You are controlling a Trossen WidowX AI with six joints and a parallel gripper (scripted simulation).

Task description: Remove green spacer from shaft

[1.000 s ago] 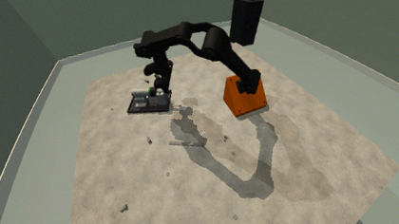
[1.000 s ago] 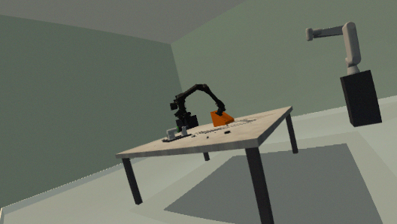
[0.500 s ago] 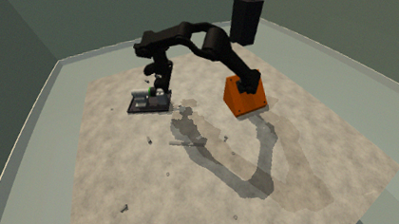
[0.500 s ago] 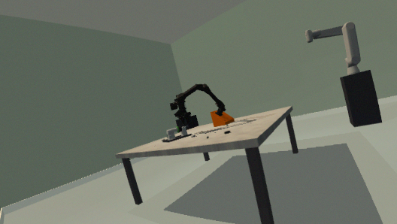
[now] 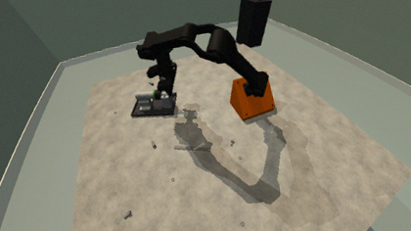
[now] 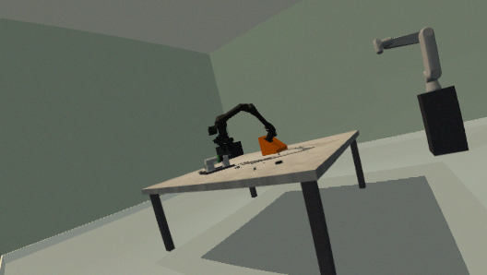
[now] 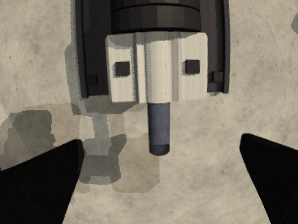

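My gripper tip is 7 cm short of the dark grey shaft, 3 cm to the left of it and 3 cm above it. The rest, counted from my gripper tip: green spacer (8 cm ahead, 3 cm to the right, 3 cm below).
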